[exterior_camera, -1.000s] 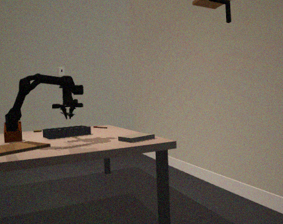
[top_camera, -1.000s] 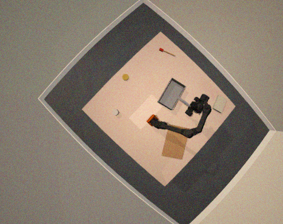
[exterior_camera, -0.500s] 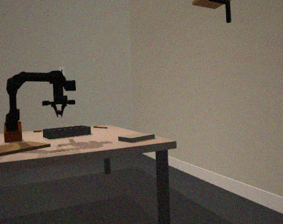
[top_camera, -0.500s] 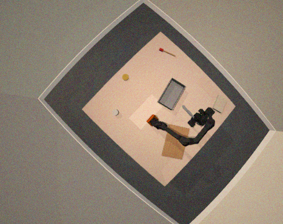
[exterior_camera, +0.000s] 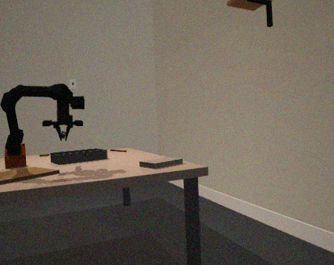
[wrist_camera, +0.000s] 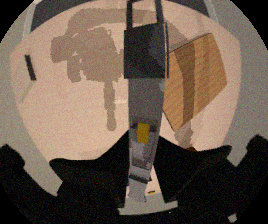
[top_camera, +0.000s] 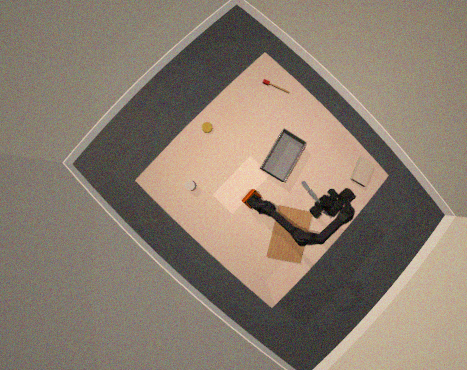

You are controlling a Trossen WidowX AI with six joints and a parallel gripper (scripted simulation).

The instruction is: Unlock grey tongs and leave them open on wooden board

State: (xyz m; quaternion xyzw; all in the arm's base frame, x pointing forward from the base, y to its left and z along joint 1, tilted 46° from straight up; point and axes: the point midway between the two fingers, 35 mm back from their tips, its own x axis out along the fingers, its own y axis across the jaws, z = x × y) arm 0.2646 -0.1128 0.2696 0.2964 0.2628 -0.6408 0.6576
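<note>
Now: the wooden board 240 mm behind my gripper tip, 140 mm below it and 90 mm to the right of it. Round my gripper tip: roasting tin: 330 mm to the left, 120 mm below, 80 mm ahead; flat grey slab: 450 mm ahead, 150 mm to the right, 130 mm below; yellow lock piece: 30 mm above, 20 mm to the right.
</note>
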